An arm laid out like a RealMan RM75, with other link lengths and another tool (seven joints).
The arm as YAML. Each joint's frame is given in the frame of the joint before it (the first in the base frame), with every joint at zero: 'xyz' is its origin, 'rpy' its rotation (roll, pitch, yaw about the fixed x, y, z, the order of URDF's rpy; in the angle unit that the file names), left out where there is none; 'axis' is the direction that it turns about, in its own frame. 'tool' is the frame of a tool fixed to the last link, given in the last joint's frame.
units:
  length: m
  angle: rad
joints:
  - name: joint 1
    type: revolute
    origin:
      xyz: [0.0, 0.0, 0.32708]
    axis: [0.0, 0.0, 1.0]
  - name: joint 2
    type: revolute
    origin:
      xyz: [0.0, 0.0, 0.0]
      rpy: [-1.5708, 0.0, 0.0]
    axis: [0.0, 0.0, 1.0]
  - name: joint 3
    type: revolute
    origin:
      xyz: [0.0, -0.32, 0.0]
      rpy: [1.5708, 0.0, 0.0]
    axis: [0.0, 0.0, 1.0]
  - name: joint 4
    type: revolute
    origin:
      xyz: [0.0, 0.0, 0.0]
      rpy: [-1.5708, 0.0, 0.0]
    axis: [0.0, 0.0, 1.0]
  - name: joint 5
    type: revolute
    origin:
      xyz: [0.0, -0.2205, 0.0]
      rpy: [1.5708, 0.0, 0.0]
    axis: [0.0, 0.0, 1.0]
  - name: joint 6
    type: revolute
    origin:
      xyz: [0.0, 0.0, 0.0]
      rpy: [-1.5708, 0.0, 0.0]
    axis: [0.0, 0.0, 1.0]
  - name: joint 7
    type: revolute
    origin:
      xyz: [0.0, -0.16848, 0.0]
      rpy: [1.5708, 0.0, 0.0]
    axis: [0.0, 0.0, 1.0]
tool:
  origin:
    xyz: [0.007, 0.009, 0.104]
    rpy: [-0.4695, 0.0, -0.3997]
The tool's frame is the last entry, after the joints.
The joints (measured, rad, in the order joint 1, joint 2, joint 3, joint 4, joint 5, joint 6, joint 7), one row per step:
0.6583, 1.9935, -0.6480, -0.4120, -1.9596, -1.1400, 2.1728
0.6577, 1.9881, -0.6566, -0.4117, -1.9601, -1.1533, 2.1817
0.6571, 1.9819, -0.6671, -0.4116, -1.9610, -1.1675, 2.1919
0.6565, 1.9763, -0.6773, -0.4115, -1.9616, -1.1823, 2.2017
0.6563, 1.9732, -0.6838, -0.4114, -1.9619, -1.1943, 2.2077
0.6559, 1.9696, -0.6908, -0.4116, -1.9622, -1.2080, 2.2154
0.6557, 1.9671, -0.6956, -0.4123, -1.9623, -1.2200, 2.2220
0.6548, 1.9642, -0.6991, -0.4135, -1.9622, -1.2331, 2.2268
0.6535, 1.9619, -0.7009, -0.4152, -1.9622, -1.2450, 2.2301
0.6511, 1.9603, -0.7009, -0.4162, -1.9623, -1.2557, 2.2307
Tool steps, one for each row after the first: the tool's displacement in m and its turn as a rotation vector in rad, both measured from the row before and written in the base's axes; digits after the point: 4 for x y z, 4 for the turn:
-0.0008, -0.0025, 0.0004, -0.0134, 0.0032, 0.0032
-0.0007, -0.0028, 0.0004, -0.0153, 0.0022, 0.0033
-0.0009, -0.0030, 0.0002, -0.0158, 0.0031, 0.0035
-0.0013, -0.0025, -0.0003, -0.0120, 0.0036, 0.0038
-0.0014, -0.0028, -0.0001, -0.0134, 0.0046, 0.0034
-0.0015, -0.0022, 0.0000, -0.0108, 0.0050, 0.0029
-0.0013, -0.0023, 0.0005, -0.0096, 0.0049, 0.0039
-0.0011, -0.0020, 0.0007, -0.0074, 0.0046, 0.0038
-0.0005, -0.0022, 0.0006, -0.0056, 0.0044, 0.0032

